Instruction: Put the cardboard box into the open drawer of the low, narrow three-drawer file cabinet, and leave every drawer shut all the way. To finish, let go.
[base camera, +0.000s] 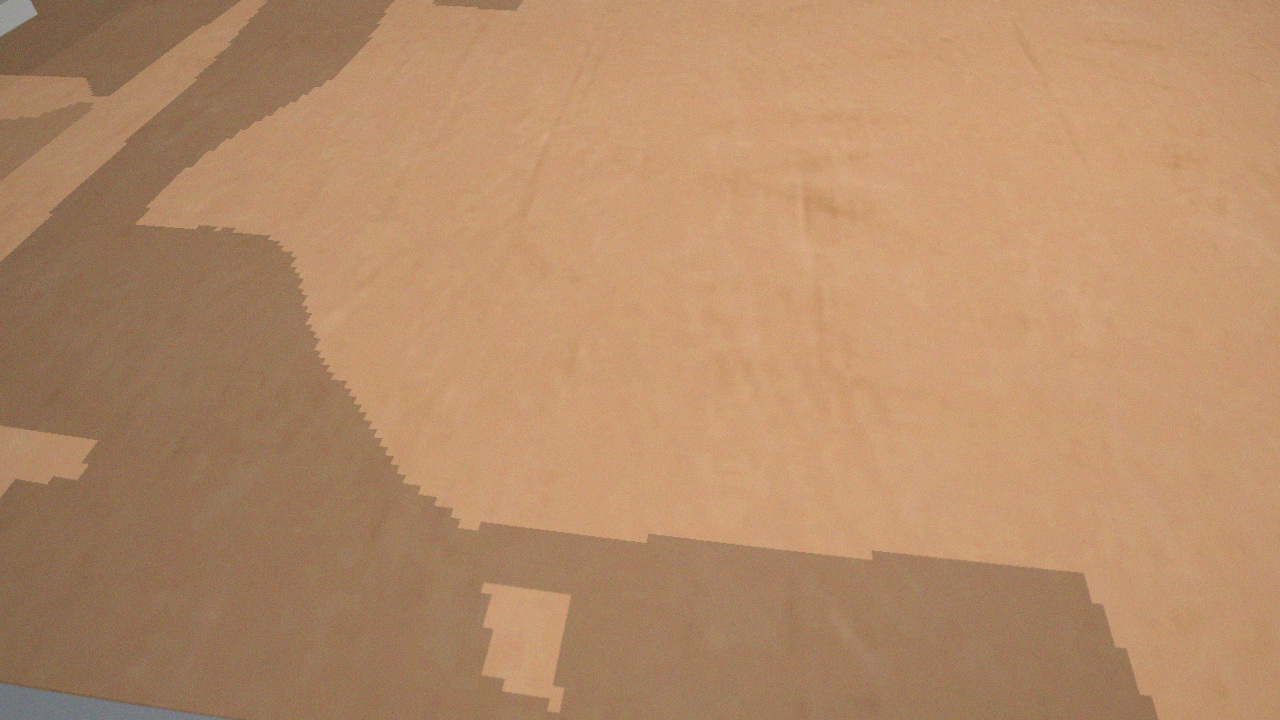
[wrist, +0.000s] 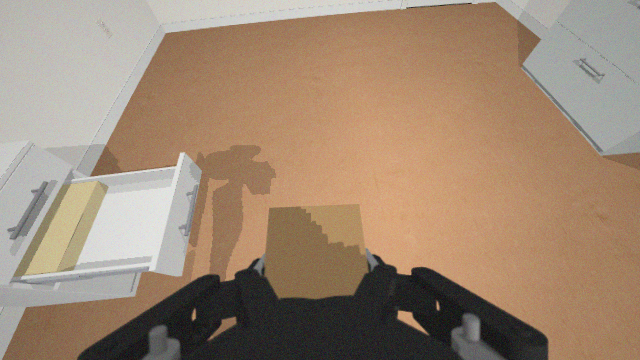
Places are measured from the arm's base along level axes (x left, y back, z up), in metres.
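Pixels of known places: gripper, fingertip midpoint: [wrist: 317, 262].
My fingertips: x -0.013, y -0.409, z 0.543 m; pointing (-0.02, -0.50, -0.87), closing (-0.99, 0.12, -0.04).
Behind a point stands the place of what it marks.
The cardboard box [wrist: 316, 250] @[x -0.015, y -0.410, z 0.580 m] is held between the fingers of my gripper [wrist: 317, 262] @[x -0.013, y -0.409, z 0.543 m], above the floor in the wrist view. The gripper is shut on it. The low white file cabinet [wrist: 12, 165] @[x 0.868, y -0.868, z 0.244 m] stands at the left edge of the wrist view, partly cut off. Its open drawer [wrist: 167, 215] @[x 0.446, y -0.696, z 0.100 m] sticks out to the right, left of the held box and apart from it. A long yellow block [wrist: 65, 225] @[x 0.857, y -0.746, z 0.045 m] lies in the drawer's rear part. The cabinet does not show clearly in the base camera view.
Another light grey cabinet [wrist: 590, 95] @[x -1.829, y -1.230, z -0.207 m] with a handle stands at the upper right of the wrist view. White walls [wrist: 60, 65] @[x 1.408, y -1.864, z 0.045 m] run behind and left. The orange-brown floor [base camera: 760, 313] @[x -0.055, y -0.469, z -0.396 m] [wrist: 375, 125] @[x -0.513, y -1.396, z -0.397 m] carries shadows. A pale object [base camera: 13, 13] @[x 0.885, y -0.932, z -0.380 m] shows at the base camera view's top left corner.
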